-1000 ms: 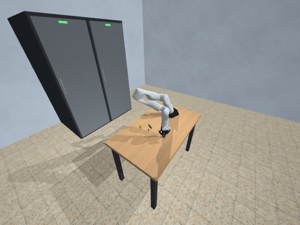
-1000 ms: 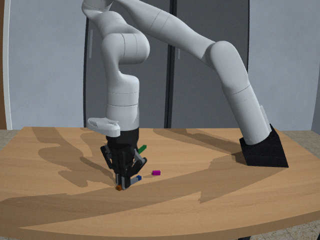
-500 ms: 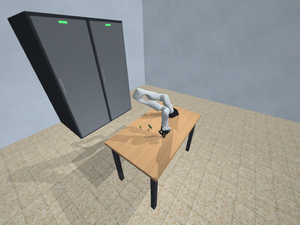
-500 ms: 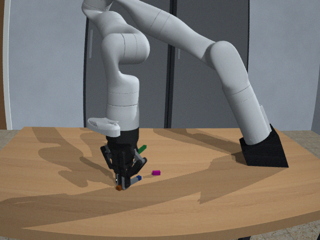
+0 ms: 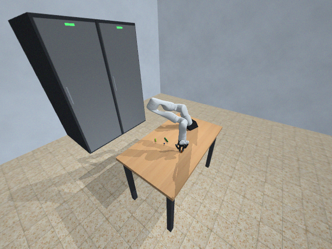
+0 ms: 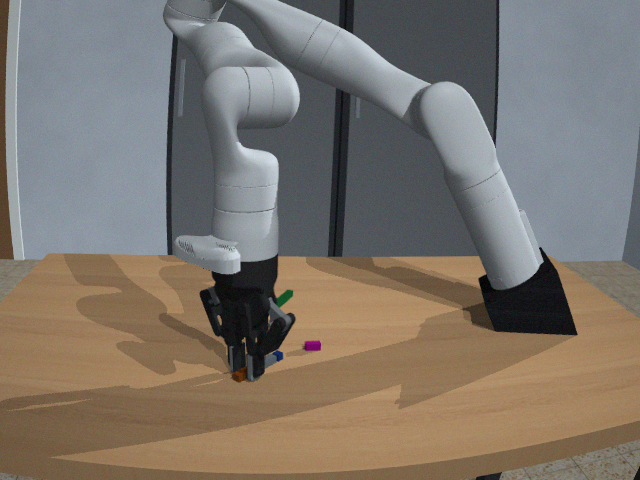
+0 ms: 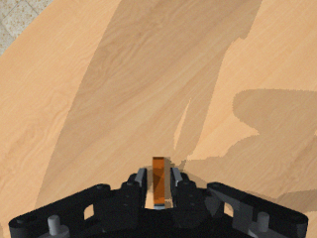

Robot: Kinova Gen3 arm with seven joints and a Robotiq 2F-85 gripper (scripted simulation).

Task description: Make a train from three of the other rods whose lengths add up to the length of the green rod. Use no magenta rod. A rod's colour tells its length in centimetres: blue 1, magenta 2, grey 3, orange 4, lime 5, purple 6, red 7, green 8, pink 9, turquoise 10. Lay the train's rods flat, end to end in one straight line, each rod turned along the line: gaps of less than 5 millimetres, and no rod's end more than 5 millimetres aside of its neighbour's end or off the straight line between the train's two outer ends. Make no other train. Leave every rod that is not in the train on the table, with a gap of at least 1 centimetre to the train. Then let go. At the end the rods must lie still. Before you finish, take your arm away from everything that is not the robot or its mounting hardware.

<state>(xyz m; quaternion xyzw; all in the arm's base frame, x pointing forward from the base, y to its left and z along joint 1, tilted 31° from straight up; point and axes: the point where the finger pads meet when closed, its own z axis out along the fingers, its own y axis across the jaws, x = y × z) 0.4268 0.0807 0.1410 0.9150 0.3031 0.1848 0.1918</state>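
Now: hand 20 mm above the orange rod. From my hand the other things lie so: grey rod: 30 mm behind, 20 mm to the right, 20 mm below; then green rod: 120 mm behind, 210 mm to the right, 20 mm below; then magenta rod: 110 mm behind, 50 mm to the right, 20 mm below.
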